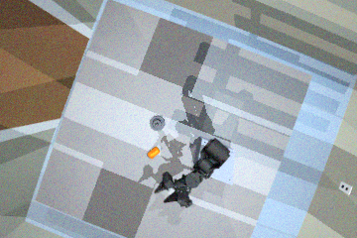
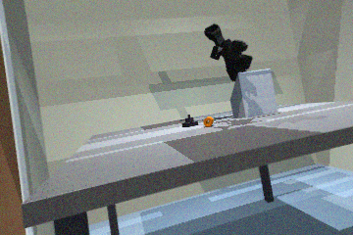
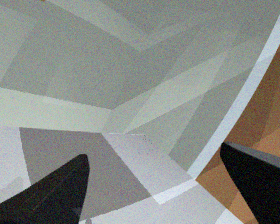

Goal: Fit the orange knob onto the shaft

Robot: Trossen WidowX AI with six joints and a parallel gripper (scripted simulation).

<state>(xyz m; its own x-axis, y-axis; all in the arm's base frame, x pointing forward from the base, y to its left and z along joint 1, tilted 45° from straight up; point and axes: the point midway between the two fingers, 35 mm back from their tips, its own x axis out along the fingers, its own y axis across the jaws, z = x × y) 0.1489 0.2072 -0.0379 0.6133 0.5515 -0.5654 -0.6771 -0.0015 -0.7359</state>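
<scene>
Now: gripper tip 10 cm short of the orange knob, 9 cm to the left of it and 28 cm above it. The rest, counted from my gripper tip: dark round pedestal (14 cm ahead, 26 cm to the right, 27 cm below).
</scene>
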